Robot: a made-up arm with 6 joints. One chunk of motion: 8 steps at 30 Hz.
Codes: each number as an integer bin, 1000 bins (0 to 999) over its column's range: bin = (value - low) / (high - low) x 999, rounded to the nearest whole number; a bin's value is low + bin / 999 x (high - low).
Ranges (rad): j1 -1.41..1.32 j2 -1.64..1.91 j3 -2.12..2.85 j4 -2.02..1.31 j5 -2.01..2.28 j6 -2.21..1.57
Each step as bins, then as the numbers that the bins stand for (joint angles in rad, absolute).
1 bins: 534 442 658 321 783 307
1 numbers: 0.0493 -0.0693 1.1535 -0.9500 1.3524 -1.0484
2 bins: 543 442 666 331 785 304
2 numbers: 0.0739 -0.0693 1.1933 -0.9167 1.3610 -1.0597
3 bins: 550 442 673 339 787 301
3 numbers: 0.0930 -0.0693 1.2282 -0.8900 1.3696 -1.0711
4 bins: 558 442 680 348 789 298
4 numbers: 0.1149 -0.0693 1.2630 -0.8600 1.3782 -1.0824
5 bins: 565 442 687 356 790 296
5 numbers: 0.1340 -0.0693 1.2978 -0.8333 1.3825 -1.0900
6 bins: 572 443 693 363 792 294
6 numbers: 0.1531 -0.0658 1.3277 -0.8100 1.3911 -1.0976
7 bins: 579 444 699 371 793 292
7 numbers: 0.1723 -0.0622 1.3575 -0.7833 1.3954 -1.1051
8 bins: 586 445 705 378 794 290
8 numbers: 0.1914 -0.0587 1.3874 -0.7600 1.3997 -1.1127
